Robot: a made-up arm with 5 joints. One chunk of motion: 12 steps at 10 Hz.
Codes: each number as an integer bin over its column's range. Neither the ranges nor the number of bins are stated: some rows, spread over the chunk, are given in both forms.
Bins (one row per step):
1: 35 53 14 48 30
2: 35 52 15 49 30
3: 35 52 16 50 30
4: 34 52 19 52 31
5: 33 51 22 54 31
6: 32 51 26 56 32
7: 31 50 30 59 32
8: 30 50 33 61 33
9: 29 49 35 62 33
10: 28 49 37 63 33
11: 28 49 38 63 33
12: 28 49 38 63 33
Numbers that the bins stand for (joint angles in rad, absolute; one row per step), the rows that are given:
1: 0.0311 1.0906 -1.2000 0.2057 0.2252
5: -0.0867 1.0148 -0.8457 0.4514 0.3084
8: -0.2633 0.9768 -0.3586 0.7381 0.4748
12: -0.3811 0.9389 -0.1371 0.8200 0.4748
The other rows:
2: 0.0311 1.0527 -1.1557 0.2467 0.2252
3: 0.0311 1.0527 -1.1114 0.2876 0.2252
4: -0.0278 1.0527 -0.9786 0.3695 0.3084
6: -0.1456 1.0148 -0.6686 0.5333 0.3916
7: -0.2044 0.9768 -0.4914 0.6562 0.3916
9: -0.3222 0.9389 -0.2700 0.7790 0.4748
10: -0.3811 0.9389 -0.1814 0.8200 0.4748
11: -0.3811 0.9389 -0.1371 0.8200 0.4748

